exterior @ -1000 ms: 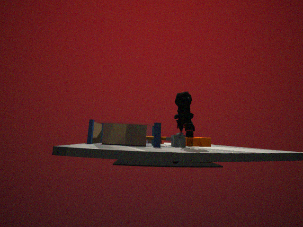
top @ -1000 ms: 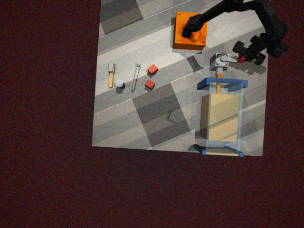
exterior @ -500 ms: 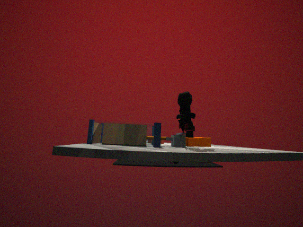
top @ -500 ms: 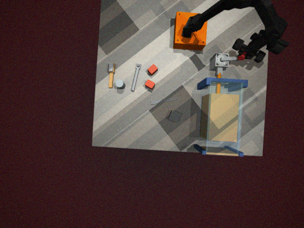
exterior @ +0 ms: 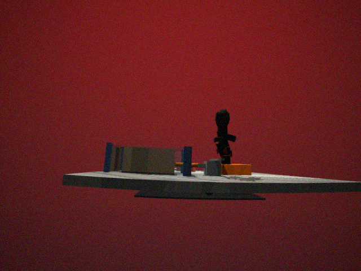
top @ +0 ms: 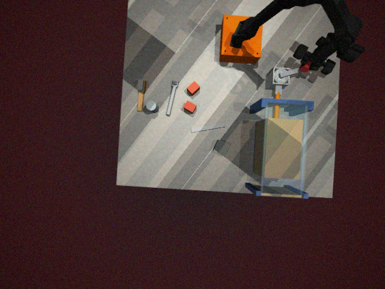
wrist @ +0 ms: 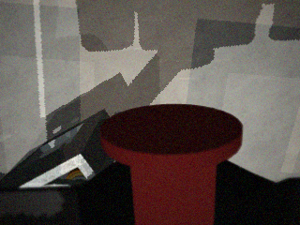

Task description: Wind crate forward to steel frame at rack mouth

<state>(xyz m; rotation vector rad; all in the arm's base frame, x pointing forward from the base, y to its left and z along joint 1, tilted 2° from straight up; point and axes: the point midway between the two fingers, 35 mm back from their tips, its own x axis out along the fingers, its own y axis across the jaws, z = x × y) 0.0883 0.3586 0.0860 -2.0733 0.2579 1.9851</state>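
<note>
My gripper tip is 30 mm to the left of the grey crank handle, 20 mm short of it and 10 mm above it. Also, from my gripper tip: winch 100 mm to the right, 80 mm below, 30 mm ahead; red knob 20 mm above; blue frame 210 mm ahead, 60 mm to the right, 10 mm below.
</note>
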